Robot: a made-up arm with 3 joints. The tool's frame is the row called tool.
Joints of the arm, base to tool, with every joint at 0 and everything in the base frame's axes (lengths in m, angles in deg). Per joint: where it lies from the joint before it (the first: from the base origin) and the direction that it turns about. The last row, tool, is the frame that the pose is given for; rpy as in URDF.
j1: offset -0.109 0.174 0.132 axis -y
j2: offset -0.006 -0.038 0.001 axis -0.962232 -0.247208 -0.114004
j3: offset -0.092 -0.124 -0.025 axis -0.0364 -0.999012 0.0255
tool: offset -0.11 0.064 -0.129 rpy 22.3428 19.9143 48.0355
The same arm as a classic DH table. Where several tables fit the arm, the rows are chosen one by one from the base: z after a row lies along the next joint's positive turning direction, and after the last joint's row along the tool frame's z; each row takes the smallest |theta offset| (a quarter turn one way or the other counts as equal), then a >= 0, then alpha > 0; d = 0 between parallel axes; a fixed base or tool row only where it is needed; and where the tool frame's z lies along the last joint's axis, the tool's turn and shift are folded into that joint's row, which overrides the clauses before.
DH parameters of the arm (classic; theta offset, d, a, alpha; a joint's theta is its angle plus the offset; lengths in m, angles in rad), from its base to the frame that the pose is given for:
base (fixed): 0 0.132 -0.109 1.5708
j1: -1.4529 -0.1375 -0.0017 1.321
j2: 0.0308 0.1001 0.017 -1.288
j3: 0.9278 0.0411 -0.0347 -1.5467
tool (fixed): 0.8186 -0.1663 0 0

